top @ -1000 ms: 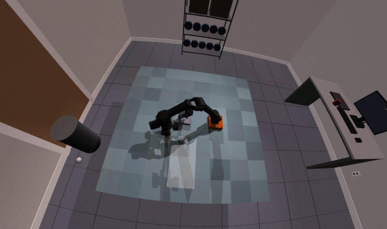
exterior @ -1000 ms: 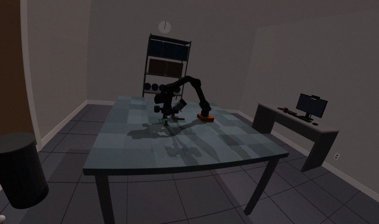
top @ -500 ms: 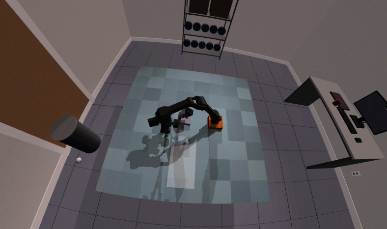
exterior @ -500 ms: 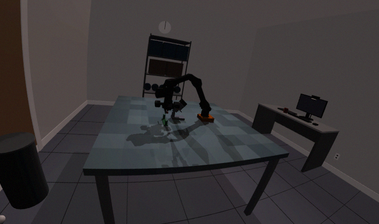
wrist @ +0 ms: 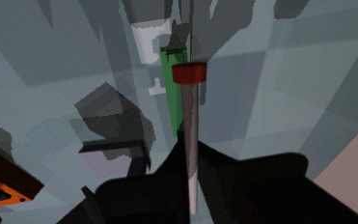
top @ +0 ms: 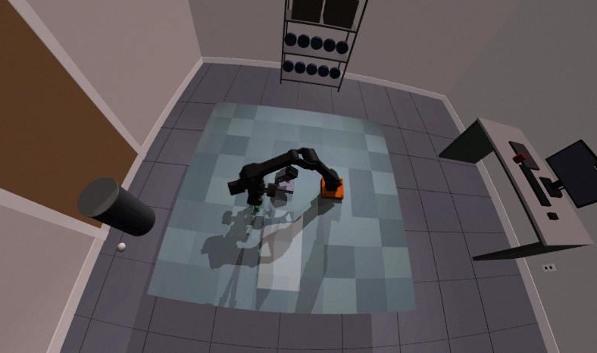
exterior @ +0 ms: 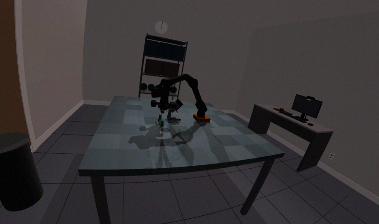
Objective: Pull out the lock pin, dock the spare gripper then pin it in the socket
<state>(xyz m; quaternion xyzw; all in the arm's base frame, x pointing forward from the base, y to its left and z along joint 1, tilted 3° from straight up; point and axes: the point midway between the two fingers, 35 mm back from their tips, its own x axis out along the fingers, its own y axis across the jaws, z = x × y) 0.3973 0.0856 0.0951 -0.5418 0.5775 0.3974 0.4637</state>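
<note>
The green bracket lies 10 mm to the left of my gripper tip and 50 mm below it. From my gripper tip the other things lie so: grey mount (120 mm behind, 90 mm to the right, 20 mm below); spare gripper (140 mm behind, 80 mm to the right, 40 mm above).
</note>
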